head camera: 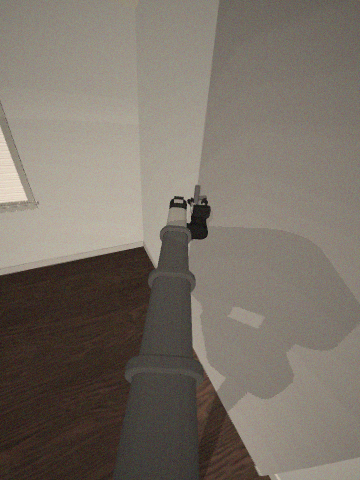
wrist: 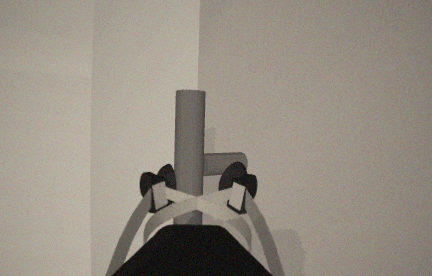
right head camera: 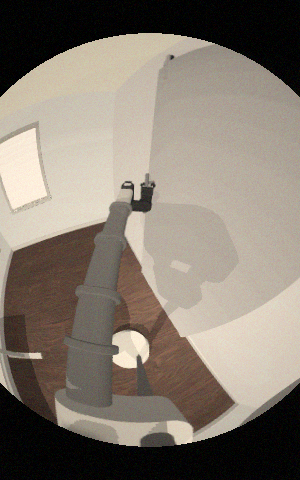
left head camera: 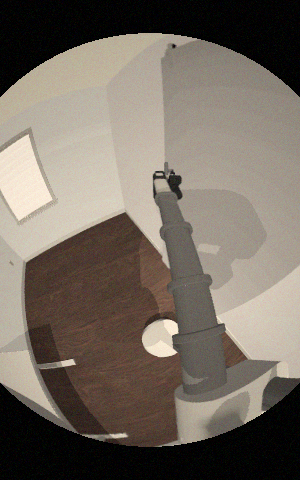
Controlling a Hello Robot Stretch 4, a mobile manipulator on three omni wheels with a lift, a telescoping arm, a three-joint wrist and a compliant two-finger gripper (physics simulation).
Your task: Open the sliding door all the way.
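Where they show: gripper, fingertip midpoint: (head camera: 198, 200) (wrist: 202, 180); robot's base, origin of the base link: (right head camera: 128, 347) (left head camera: 161, 336).
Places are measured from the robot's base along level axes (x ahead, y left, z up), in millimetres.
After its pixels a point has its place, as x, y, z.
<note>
The sliding door (head camera: 280, 150) @[638, -308, 1497] (left head camera: 225, 125) @[621, -316, 1581] (right head camera: 210, 140) @[588, -333, 1568] (wrist: 325, 100) @[854, -196, 1290] is a flat, pale grey panel on the right, with its upright left edge beside a strip of lighter wall. Its handle (head camera: 197, 191) @[897, -104, 1275] (left head camera: 166, 166) @[898, -107, 1271] (right head camera: 147, 178) @[898, -110, 1266] (wrist: 190, 125) @[897, -104, 1270] is an upright grey bar near that edge, with a short round standoff behind it to the right in the wrist view. My gripper (head camera: 198, 201) @[933, -116, 1219] (right head camera: 147, 185) @[933, -116, 1219] (wrist: 202, 180) @[933, -116, 1219] is shut on the bar, one dark fingertip on each side. The left fingertip meets the bar; a small gap shows at the right one. The bar's lower part is hidden behind the gripper body.
The adjoining wall (head camera: 170, 100) @[1525, 86, 1692] (left head camera: 135, 115) @[1497, 72, 1686] meets another wall in a corner left of the door. A bright window (head camera: 10, 170) @[1692, 1571, 1121] (left head camera: 25, 175) @[1601, 1743, 1406] (right head camera: 22, 170) @[1569, 1806, 1377] is at the left. A white disc (left head camera: 160, 340) @[-27, 23, 187] (right head camera: 127, 350) @[-20, -3, 187] lies on the dark wood floor (head camera: 75, 350) @[723, 736, -30] below my arm.
</note>
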